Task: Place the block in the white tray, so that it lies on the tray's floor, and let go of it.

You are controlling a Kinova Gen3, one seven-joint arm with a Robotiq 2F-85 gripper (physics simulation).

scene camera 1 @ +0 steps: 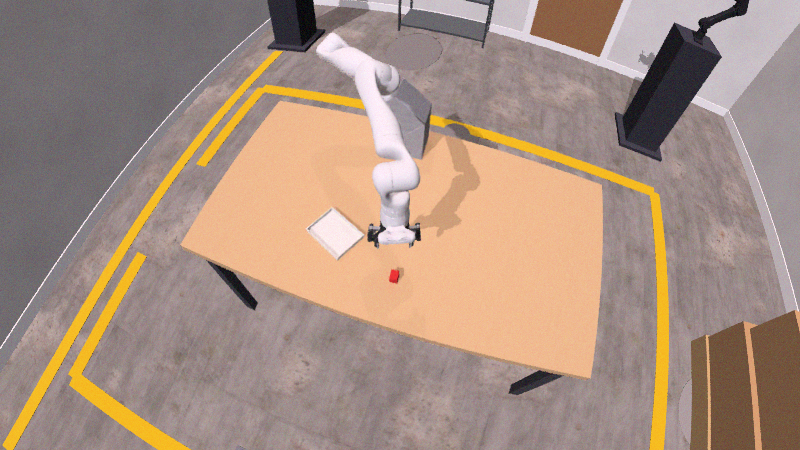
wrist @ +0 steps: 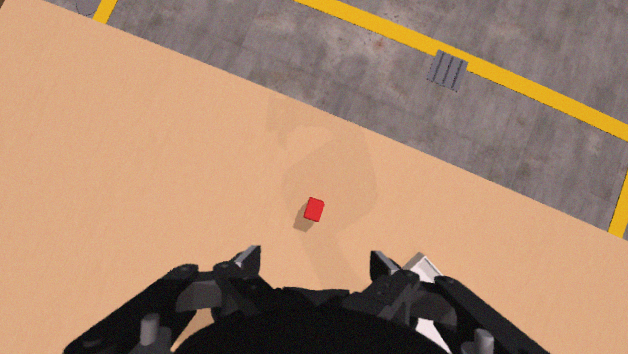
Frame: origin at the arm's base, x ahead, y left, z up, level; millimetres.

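Seen in the pictures: gripper, fingertip midpoint: (scene camera 1: 393, 245) (wrist: 315, 260).
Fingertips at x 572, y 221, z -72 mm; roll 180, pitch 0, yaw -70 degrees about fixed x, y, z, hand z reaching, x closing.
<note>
Offsets run from my fingertips to a thing's top centre. "*": to the spot under its first point. Level surfaces: height alone.
A small red block @(160 mm down, 16 mm ahead, 9 mm left) (scene camera 1: 394, 275) (wrist: 314, 209) lies on the wooden table @(195 mm down) (scene camera 1: 503, 268) (wrist: 125, 175), near its front edge in the scene view. The white tray @(175 mm down, 78 mm back, 246 mm right) (scene camera 1: 335, 233) stands on the table to the left of the block in the scene view. In the wrist view part of the tray @(* 193 mm down, 7 mm back, 215 mm right) (wrist: 424, 268) shows behind the right finger, and the rest is hidden by the gripper. My gripper (scene camera 1: 394, 245) (wrist: 315, 260) is open and empty. It hangs above the table, to the right of the tray, with the block beyond its fingertips in the wrist view.
The arm's grey base (scene camera 1: 411, 120) stands at the table's back edge. A dark pillar (scene camera 1: 668, 89) stands on the floor at the back right, and brown boxes (scene camera 1: 721, 386) stand at the lower right. In the wrist view a grey grate (wrist: 448, 71) lies on the floor beyond the table edge.
</note>
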